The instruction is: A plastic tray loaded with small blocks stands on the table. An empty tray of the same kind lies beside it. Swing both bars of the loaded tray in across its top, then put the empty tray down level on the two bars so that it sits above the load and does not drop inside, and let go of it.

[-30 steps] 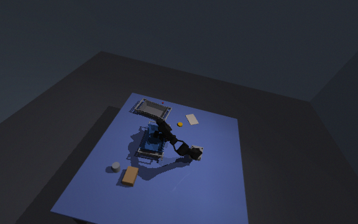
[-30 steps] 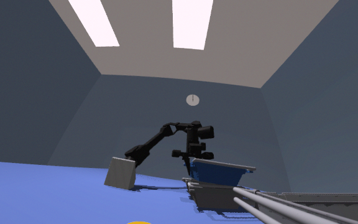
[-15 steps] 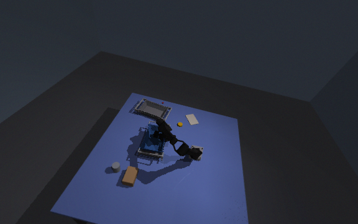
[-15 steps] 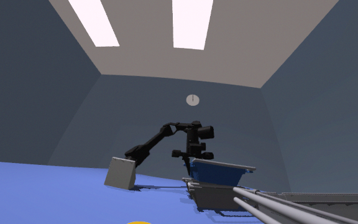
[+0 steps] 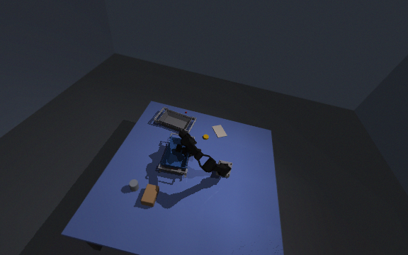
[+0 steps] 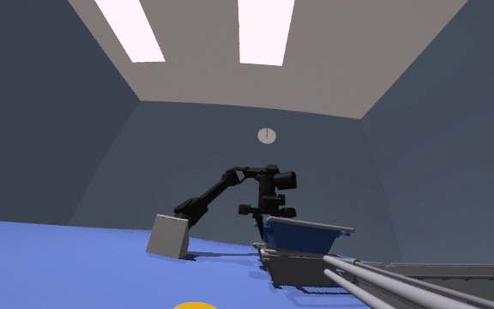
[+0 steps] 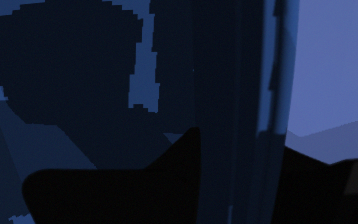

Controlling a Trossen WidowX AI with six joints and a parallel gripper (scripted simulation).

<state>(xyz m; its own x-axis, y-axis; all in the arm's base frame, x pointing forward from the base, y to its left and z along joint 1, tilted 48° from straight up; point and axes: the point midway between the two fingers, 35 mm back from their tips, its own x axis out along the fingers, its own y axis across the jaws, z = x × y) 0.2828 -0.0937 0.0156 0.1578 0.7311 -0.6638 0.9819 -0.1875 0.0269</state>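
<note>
The blue tray lies 8 cm ahead of my gripper tip, 3 cm above it and 1 cm to the right of it. From my gripper tip the other things lie so: tan block (31 cm to the left, 21 cm ahead, 5 cm below); grey cylinder (33 cm ahead, 25 cm to the left, 5 cm below); yellow disc (30 cm to the right, 15 cm behind, 8 cm below).
</note>
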